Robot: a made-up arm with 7 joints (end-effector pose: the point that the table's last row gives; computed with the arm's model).
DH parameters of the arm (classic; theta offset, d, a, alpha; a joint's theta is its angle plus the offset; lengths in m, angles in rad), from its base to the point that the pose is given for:
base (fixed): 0.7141 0 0.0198 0
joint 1: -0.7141 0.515 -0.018 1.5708
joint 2: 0 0.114 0.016 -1.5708
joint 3: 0 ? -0.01 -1.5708
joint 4: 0 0.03 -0.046 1.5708
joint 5: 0 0.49 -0.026 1.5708
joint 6: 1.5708 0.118 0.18 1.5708
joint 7: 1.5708 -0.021 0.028 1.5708
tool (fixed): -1.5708 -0.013 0 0
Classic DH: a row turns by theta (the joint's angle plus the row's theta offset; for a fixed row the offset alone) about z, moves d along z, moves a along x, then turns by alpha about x.
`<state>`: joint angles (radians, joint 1 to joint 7).
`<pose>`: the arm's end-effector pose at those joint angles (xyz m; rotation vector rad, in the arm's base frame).
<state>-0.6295 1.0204 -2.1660 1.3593 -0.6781 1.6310 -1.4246</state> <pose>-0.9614 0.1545 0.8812 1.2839 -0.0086 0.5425</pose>
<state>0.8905 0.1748 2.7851 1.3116 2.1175 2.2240 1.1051</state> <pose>-0.2967 -0.3053 0.9467 -3.1136 0.0550 -0.3263</pose>
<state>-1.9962 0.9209 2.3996 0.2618 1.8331 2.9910 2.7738</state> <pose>0.2601 0.6805 0.9365 0.1937 1.7681 1.6306</pose>
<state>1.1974 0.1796 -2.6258 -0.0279 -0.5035 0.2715 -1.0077</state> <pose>-0.0388 -0.0094 1.7194 0.7954 0.6835 1.0422</pose>
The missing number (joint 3, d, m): 0.521
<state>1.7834 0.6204 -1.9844 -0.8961 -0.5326 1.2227 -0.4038</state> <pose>-0.3826 -0.2412 1.1753 -1.2535 0.2519 1.1378</pose>
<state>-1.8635 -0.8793 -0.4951 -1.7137 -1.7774 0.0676 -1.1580</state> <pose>0.3525 0.0694 1.0729 0.2983 0.1512 -0.8305</pose>
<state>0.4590 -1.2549 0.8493 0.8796 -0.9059 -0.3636 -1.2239</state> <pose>0.9370 0.6446 0.5065 -1.1394 -1.4455 -0.0855</pose>
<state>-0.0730 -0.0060 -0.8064 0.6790 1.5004 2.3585 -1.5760</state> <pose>0.0650 -0.3829 1.2444 -0.9555 0.1234 1.3388</pose>
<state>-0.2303 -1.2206 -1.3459 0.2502 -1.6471 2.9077 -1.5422</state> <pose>0.7946 -0.1575 0.7245 0.5866 -1.8754 1.1384</pose>
